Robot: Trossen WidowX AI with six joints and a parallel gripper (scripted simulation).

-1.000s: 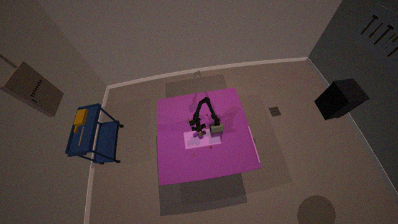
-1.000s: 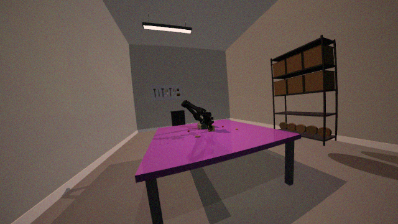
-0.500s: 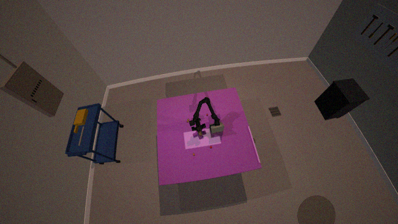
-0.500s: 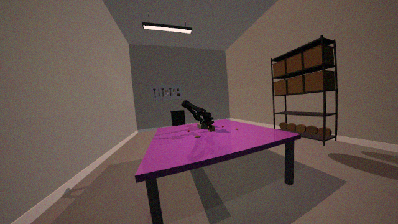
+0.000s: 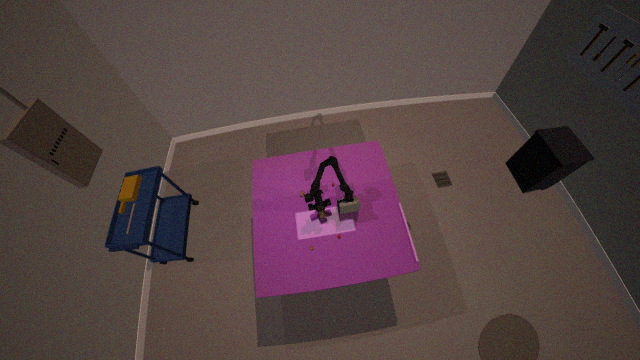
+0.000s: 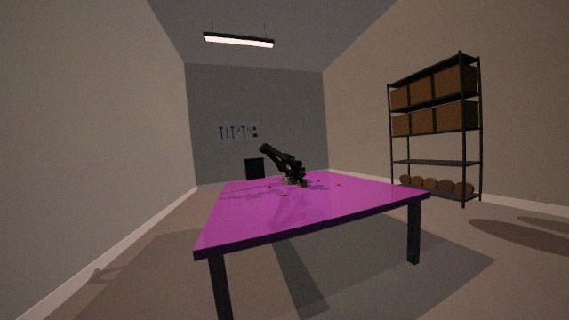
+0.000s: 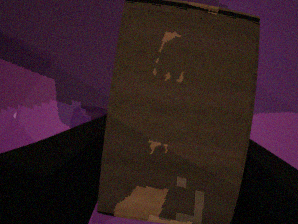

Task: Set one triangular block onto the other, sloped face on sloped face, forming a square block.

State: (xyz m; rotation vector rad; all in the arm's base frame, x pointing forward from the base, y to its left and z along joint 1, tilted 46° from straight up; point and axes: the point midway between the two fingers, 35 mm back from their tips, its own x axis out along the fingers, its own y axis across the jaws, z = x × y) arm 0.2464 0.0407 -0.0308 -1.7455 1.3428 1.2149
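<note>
The triangular block is 10 mm to the right of my gripper tip and 10 mm above it. From my gripper tip the other things lie so: tan block: 170 mm ahead, 190 mm to the right, 30 mm below.
</note>
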